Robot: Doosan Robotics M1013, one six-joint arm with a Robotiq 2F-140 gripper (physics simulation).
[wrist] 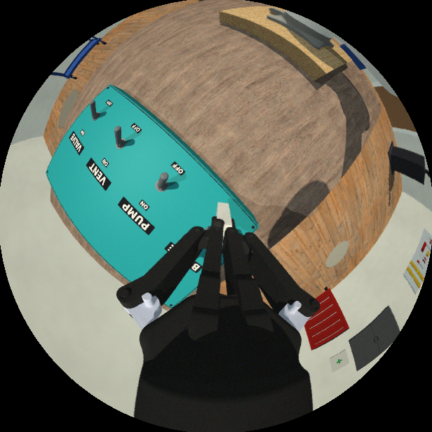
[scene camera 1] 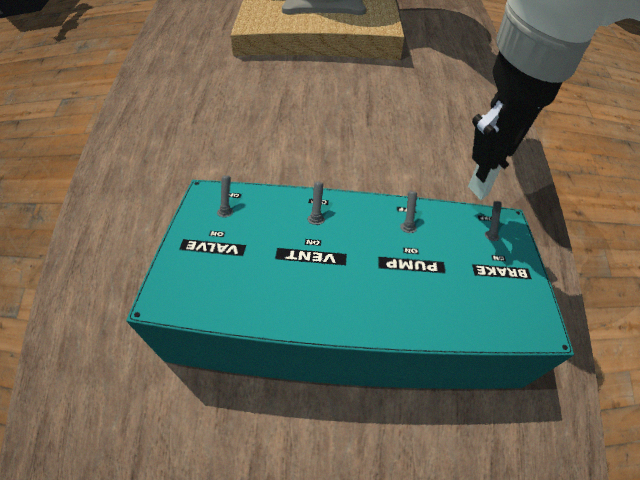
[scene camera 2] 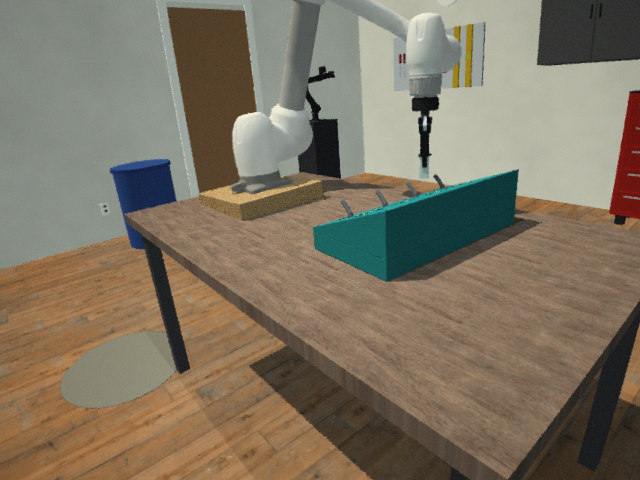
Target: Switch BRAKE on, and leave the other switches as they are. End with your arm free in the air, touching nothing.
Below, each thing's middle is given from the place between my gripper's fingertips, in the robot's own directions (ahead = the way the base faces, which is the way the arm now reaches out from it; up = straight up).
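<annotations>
Teal switch panel (scene camera 1: pixel 356 296): 4 cm below my hand, 11 cm ahead, 16 cm to the right.
</annotations>
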